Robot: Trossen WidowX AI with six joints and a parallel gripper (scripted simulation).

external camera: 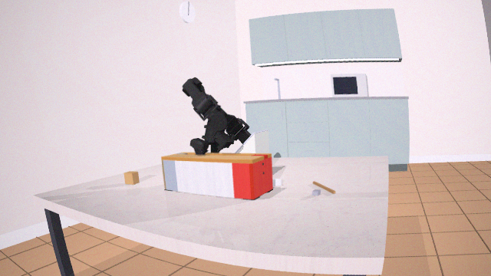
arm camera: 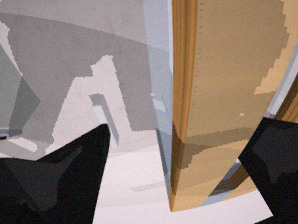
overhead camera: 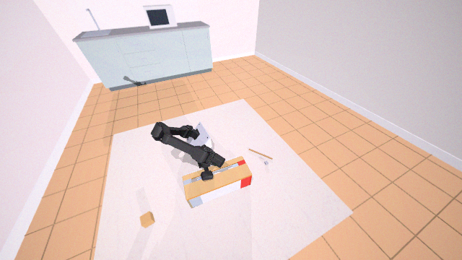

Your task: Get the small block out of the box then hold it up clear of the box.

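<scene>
Now: the blue block 5 cm ahead of my gripper tip and 3 cm to the right of it. From my gripper tip the other things lie so: tan cube: 9 cm ahead, 35 cm to the right, 6 cm below; box: 4 cm ahead, 8 cm to the left, 2 cm below; grey piece: 8 cm ahead, 45 cm to the left, 8 cm below.
</scene>
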